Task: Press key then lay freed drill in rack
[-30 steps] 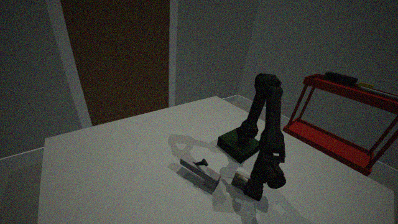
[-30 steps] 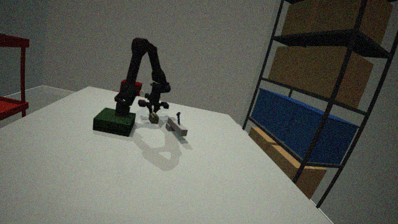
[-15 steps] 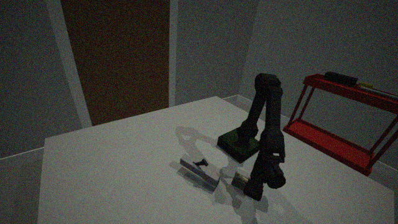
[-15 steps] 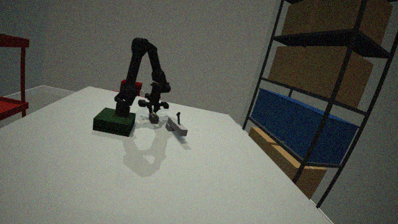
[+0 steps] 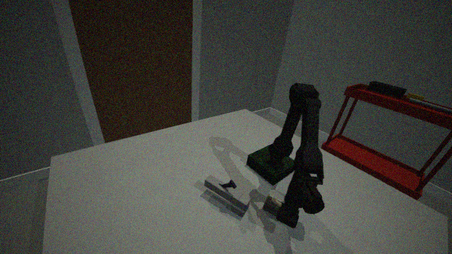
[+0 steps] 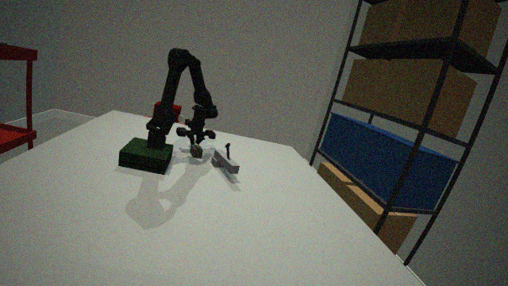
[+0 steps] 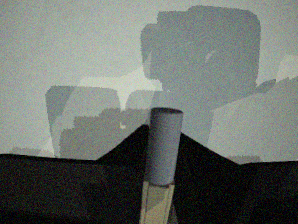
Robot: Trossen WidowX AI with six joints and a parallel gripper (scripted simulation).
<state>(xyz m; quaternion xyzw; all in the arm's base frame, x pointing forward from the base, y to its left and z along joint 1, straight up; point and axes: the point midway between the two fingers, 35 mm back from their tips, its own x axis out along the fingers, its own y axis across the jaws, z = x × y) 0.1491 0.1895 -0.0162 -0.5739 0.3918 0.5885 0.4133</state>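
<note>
My gripper tip is now 1 cm short of the drill, 4 cm to the left of it and 4 cm below it. From my gripper tip the other things lie so: small dark key 15 cm ahead, 18 cm to the right, 9 cm above; long grey block 14 cm ahead, 18 cm to the right, 4 cm above.
</note>
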